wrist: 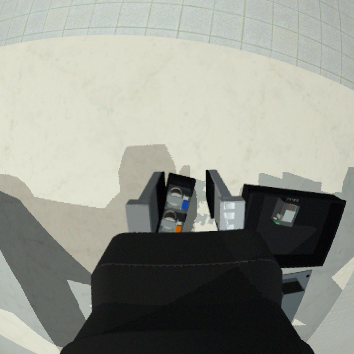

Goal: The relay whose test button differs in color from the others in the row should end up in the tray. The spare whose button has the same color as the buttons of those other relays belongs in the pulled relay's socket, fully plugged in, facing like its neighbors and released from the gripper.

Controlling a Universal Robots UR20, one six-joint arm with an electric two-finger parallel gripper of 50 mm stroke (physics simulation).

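Places are measured from the arm's base along level axes (x ahead, y left, z up), in centimetres.
Pixels of known places: gripper, fingertip midpoint: (185,184).
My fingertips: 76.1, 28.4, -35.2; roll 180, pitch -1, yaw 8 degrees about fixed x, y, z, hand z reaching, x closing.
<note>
Ahead of a thing's pixels: the offset from my fingertips to its top centre, as dx, dy, dz. "*": to the spot under its first point. Level surfaces: height alone.
My gripper (185,184) is open, with a finger on each side of the spare holder in view. The black holder {* +0.0, -2.6, -11.1} (181,179) shows between the fingers, closer to the left finger. It bears a clear-cased spare with a blue button {-0.3, -4.6, -8.2} (185,205) and, nearer the gripper body, a spare with an orange button {-0.7, -7.8, -8.2} (178,228). The gripper body hides the holder's near end. A relay {+15.1, -5.5, -10.6} (288,214) with a green button lies in the black tray (265,245) on the right. The row of relays and its sockets do not show in this view.
Part of the grey panel {+21.7, -33.8, -8.7} (298,301) shows at the lower right, beyond the tray's near wall and partly behind the gripper body. The pale table top {dz -13.0} (100,100) reaches to a curved far edge, with the tiled floor (200,20) beyond. Shadows fall around the holder.
</note>
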